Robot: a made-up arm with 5 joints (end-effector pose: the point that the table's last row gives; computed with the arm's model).
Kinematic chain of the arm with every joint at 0, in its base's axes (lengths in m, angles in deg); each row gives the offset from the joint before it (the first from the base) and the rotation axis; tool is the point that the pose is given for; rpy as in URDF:
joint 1: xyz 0.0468 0 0.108 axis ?
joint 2: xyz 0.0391 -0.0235 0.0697 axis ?
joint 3: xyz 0.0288 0 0.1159 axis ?
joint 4: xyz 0.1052 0 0.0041 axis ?
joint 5: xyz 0.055 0.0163 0 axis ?
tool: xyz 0 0 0 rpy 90 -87.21 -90
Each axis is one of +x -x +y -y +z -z.
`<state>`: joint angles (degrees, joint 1 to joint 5).
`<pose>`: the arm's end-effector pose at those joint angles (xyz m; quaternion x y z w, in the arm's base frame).
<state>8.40 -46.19 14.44 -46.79 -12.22</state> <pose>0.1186 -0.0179 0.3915 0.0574 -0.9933 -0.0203 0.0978</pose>
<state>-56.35 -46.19 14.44 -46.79 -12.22</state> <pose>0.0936 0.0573 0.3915 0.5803 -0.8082 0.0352 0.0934</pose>
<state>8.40 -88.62 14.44 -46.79 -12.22</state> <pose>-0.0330 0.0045 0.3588 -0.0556 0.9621 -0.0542 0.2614</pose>
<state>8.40 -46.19 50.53 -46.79 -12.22</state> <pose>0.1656 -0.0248 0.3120 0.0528 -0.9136 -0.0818 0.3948</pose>
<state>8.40 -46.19 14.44 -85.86 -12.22</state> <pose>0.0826 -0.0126 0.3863 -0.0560 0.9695 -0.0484 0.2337</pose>
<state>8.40 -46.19 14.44 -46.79 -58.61</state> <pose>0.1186 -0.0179 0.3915 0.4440 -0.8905 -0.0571 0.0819</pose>
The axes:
joint 1: -z
joint 2: +y
joint 3: +y
joint 4: +y
joint 5: -x

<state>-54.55 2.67 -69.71 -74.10 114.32</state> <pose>0.0919 0.0510 0.4251 0.4303 0.7928 0.4284 0.0523</pose>
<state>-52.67 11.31 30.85 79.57 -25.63</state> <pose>0.1386 0.1084 0.1714 -0.1777 0.2077 0.2020 0.9404</pose>
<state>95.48 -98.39 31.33 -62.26 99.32</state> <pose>0.0470 0.0777 0.3303 0.9365 -0.0985 0.0031 0.3364</pose>
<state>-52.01 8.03 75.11 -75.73 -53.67</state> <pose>0.1479 0.1177 0.1774 0.5355 -0.3857 -0.0292 0.7508</pose>
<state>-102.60 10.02 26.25 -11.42 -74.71</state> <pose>0.0048 0.2209 0.2048 0.5384 0.0005 0.1831 0.8226</pose>
